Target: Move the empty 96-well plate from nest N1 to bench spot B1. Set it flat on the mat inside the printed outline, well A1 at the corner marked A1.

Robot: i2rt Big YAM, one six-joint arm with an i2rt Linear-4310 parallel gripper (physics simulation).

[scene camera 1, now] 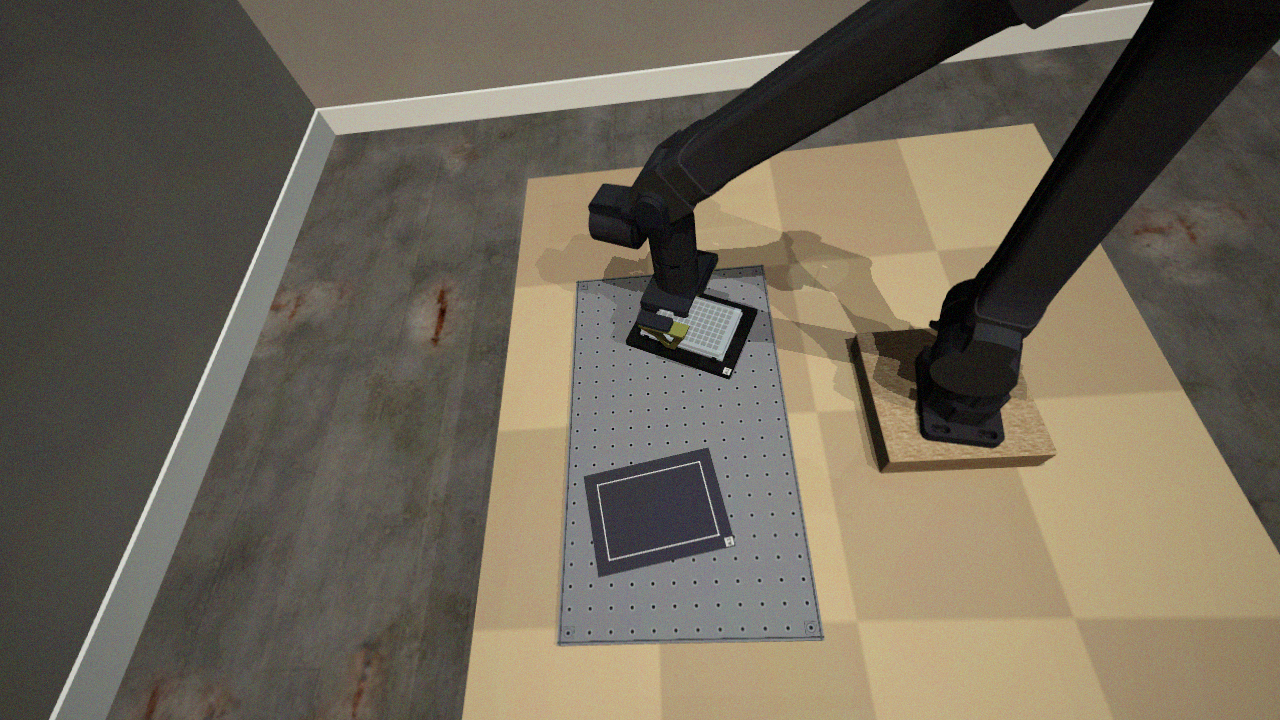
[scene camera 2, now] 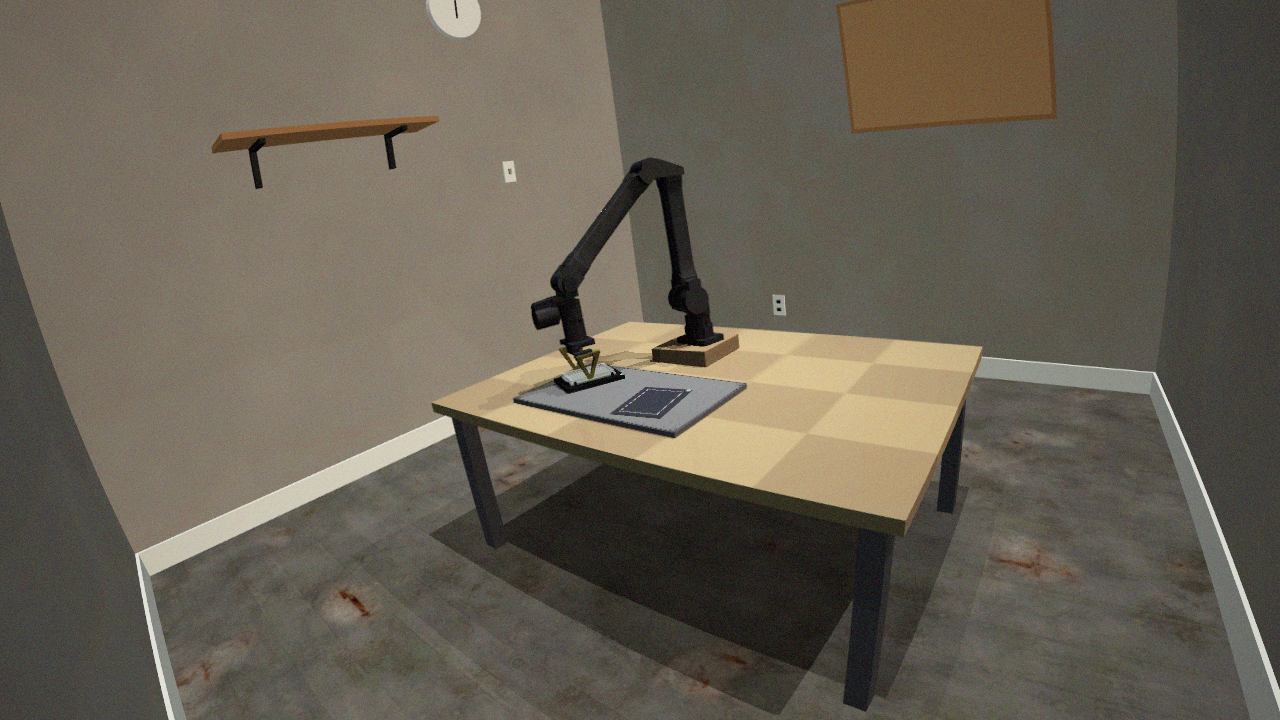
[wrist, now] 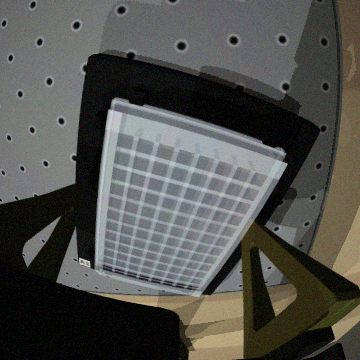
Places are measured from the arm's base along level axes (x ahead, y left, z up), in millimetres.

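Pixels of known places: gripper, fingertip midpoint: [scene camera 1: 682,321] [scene camera 2: 584,375] [wrist: 166,211]; arm's base, link origin: [scene camera 1: 954,400] [scene camera 2: 700,340].
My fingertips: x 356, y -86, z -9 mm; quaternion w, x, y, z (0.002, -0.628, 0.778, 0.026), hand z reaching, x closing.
For each thing: its top centre in the pictures, then the offset to it from my fingertips. "spot": a spot on its surface instead. Level surfaces: height alone.
- clear 96-well plate, top centre: [wrist: 166,235] [scene camera 1: 691,319] [scene camera 2: 587,371] dx -13, dy -1, dz +6 mm
- black nest N1, top centre: [wrist: 167,230] [scene camera 1: 691,321] [scene camera 2: 587,372] dx -13, dy -1, dz +2 mm
- nest's A1 label, surface spot: [wrist: 84,262] [scene camera 1: 727,371] spot: dx -73, dy +70, dz -8 mm
- B1, top centre: [scene camera 1: 655,509] [scene camera 2: 652,401] dx -5, dy +272, dz -18 mm
- white printed outline, surface spot: [scene camera 1: 603,523] spot: dx +58, dy +300, dz -18 mm
- corner label, surface spot: [scene camera 1: 729,540] spot: dx -99, dy +296, dz -18 mm
- grey perforated board, top centre: [scene camera 1: 676,425] [scene camera 2: 624,391] dx -13, dy +155, dz -19 mm
- checkered wooden table, surface height: dz -33 mm
The clear 96-well plate [scene camera 1: 714,325] [scene camera 2: 603,371] [wrist: 175,200] sits in the black nest N1 [scene camera 1: 740,335] [scene camera 2: 590,385] [wrist: 90,150]. The nest's A1 label [scene camera 1: 726,370] [wrist: 84,262] is at one corner. My gripper [scene camera 1: 687,322] [scene camera 2: 583,372] [wrist: 166,211] is open over the plate, one finger beside each long side; in the wrist view neither finger presses on it. The hand hides part of the plate in the first scene view. The dark mat of B1 [scene camera 1: 657,510] [scene camera 2: 652,402] bears a white printed outline [scene camera 1: 603,523] and a corner label [scene camera 1: 729,540].
Nest and mat lie on a grey perforated board [scene camera 1: 680,420] [scene camera 2: 572,402] on the checkered wooden table [scene camera 1: 948,537] [scene camera 2: 805,394]. The arm's base stands on a wooden block [scene camera 1: 895,447] [scene camera 2: 680,354] beside the board. A wall shelf [scene camera 2: 331,132] hangs behind the table.
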